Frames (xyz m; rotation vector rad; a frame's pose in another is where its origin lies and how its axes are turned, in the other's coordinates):
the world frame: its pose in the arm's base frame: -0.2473 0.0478 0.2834 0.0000 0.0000 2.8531
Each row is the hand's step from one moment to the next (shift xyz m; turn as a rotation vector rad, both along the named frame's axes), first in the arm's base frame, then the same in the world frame.
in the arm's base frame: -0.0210 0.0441 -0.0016 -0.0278 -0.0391 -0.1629
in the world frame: 0.0327 -0.0363 -0.0016 0.0155 0.0454 -0.1629
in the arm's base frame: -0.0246 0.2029 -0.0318 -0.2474 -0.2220 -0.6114
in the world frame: 0.0813 -0.1875 -0.0318 0.1740 0.2832 -0.6114
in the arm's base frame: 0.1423 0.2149 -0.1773 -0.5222 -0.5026 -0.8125
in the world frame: -0.0753 -0.2465 -0.1773 0.3576 0.6304 -0.8125
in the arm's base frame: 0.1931 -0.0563 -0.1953 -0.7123 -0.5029 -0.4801
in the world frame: -0.2011 -0.0010 -0.1953 0.5398 0.6848 -0.4801
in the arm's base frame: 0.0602 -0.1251 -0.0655 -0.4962 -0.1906 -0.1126
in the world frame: -0.0933 0.1028 -0.0655 0.4215 0.3239 -0.1126
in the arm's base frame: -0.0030 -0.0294 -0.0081 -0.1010 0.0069 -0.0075
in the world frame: -0.0055 0.0290 -0.0081 0.0988 0.0221 -0.0075
